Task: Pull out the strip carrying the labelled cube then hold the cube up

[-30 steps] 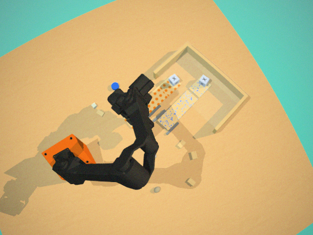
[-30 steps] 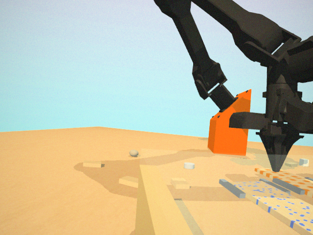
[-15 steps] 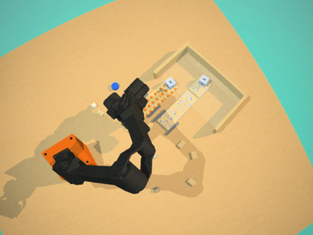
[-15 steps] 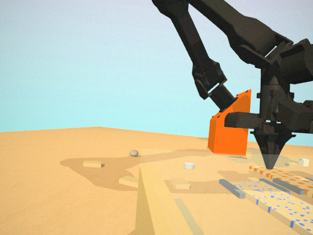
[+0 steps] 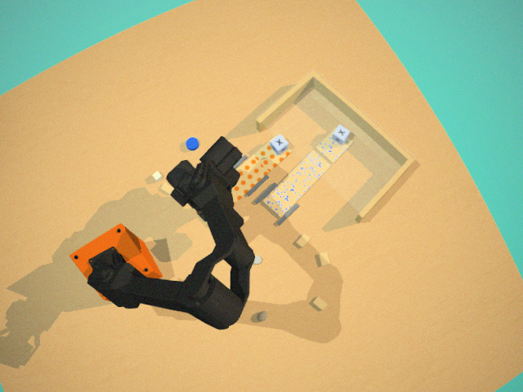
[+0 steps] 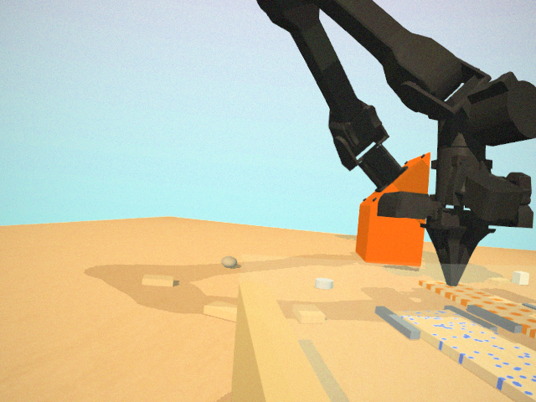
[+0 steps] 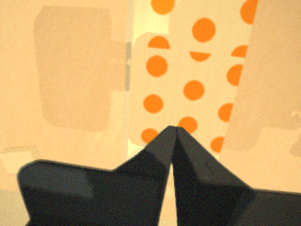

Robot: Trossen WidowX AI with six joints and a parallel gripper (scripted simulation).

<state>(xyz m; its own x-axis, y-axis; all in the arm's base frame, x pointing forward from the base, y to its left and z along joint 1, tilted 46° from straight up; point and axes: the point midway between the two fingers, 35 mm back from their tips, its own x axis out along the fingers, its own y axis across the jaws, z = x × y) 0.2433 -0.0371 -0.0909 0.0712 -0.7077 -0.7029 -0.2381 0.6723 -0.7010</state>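
Right now my gripper tip is 10 cm short of the orange-dotted strip and 2 cm to the right of it. The rest, counted from my gripper tip: grey pebble: 27 cm to the right, 2 cm behind; then blue disc: 16 cm to the left, 4 cm ahead.
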